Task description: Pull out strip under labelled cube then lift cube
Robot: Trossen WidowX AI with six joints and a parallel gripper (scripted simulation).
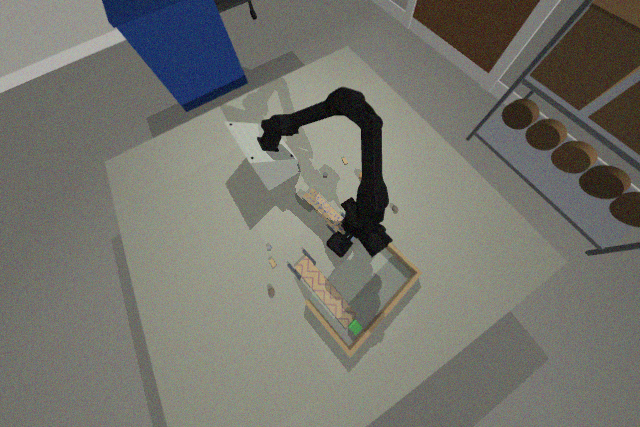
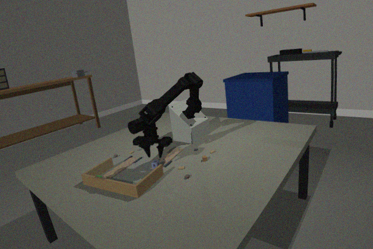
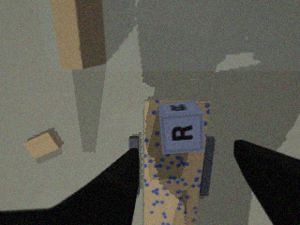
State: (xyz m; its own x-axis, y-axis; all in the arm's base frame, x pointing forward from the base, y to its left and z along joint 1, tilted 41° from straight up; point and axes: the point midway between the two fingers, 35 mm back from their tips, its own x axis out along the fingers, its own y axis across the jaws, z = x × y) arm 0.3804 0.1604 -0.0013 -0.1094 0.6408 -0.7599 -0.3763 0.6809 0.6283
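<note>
Right now my gripper tip is 100 mm past the dotted strip, 50 mm above it and 30 mm to the left of it.
</note>
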